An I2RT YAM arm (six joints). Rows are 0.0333 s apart.
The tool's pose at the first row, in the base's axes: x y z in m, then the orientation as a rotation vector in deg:
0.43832 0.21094 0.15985 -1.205 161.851 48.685
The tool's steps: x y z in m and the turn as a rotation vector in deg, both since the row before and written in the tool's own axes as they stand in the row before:
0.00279 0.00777 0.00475 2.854 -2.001 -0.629
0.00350 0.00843 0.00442 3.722 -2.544 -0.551
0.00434 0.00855 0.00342 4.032 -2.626 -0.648
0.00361 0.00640 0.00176 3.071 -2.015 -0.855
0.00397 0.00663 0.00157 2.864 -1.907 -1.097
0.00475 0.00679 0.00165 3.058 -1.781 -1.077
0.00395 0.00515 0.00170 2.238 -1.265 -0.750
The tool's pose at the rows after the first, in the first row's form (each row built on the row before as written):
0.43590 0.22015 0.15968 -0.829 160.974 44.092
0.43286 0.22982 0.15944 -0.002 159.778 38.260
0.42904 0.23925 0.15917 0.758 158.387 32.058
0.42582 0.24608 0.15896 0.833 157.119 27.312
0.42232 0.25312 0.15839 0.500 155.763 22.864
0.41822 0.26038 0.15702 0.227 154.460 18.234
0.41509 0.26597 0.15504 0.075 153.475 14.899

